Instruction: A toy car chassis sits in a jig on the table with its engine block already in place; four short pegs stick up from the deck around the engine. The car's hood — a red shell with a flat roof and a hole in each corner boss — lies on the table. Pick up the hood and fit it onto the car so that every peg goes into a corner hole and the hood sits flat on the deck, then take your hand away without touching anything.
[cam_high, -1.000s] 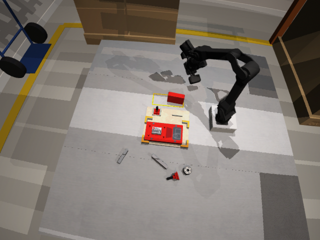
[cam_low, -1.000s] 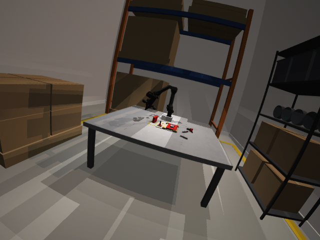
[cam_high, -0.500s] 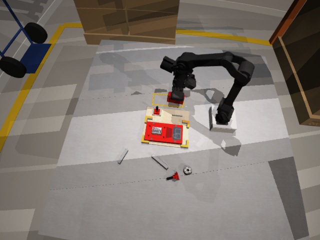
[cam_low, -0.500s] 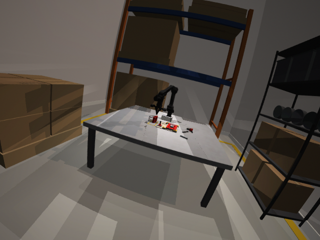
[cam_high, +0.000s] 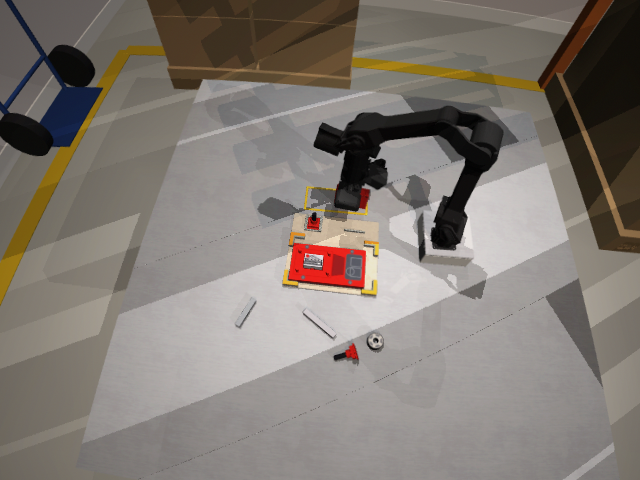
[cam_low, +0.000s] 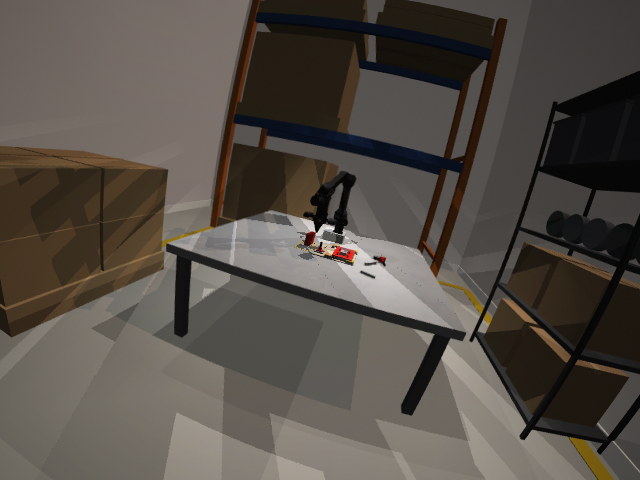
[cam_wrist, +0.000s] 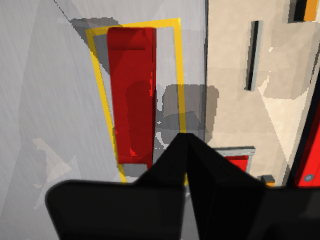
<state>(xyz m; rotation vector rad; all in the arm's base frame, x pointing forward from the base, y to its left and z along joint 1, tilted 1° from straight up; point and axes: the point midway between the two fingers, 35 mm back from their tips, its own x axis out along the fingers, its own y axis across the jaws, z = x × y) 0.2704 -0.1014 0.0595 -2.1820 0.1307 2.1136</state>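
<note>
Right now my gripper tip is 50 mm above the red hood, 30 mm to the left of it and 20 mm past it. Round my gripper tip: grey engine block 190 mm to the left, 80 mm ahead, 60 mm below.
</note>
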